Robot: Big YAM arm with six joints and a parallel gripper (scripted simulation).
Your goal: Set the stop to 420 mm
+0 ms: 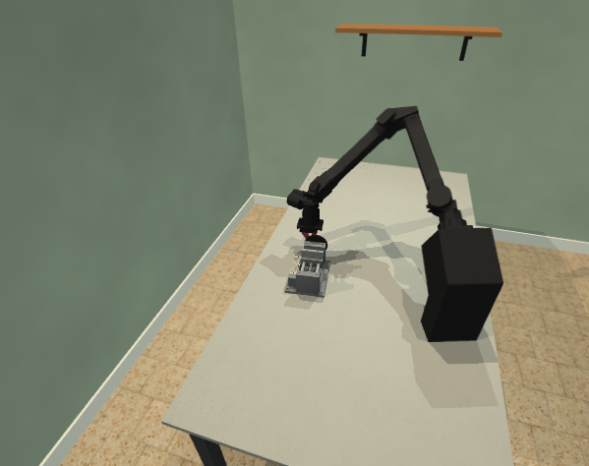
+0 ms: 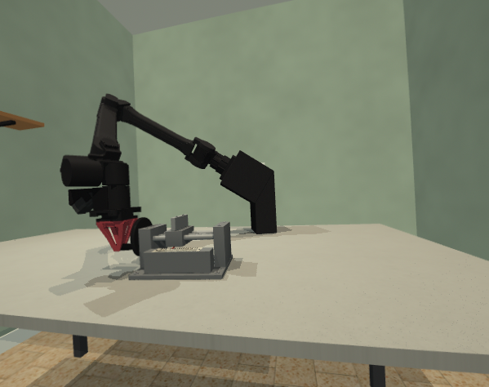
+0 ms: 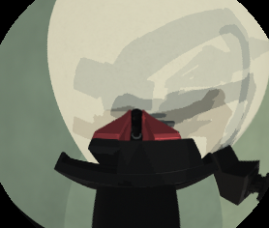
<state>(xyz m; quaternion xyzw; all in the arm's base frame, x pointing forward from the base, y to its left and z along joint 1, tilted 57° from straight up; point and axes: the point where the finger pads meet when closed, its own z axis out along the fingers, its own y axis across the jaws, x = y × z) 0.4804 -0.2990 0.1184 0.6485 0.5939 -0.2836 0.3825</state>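
Right now my hand is 140 mm to the right of the sliding stop block and 30 mm below it.
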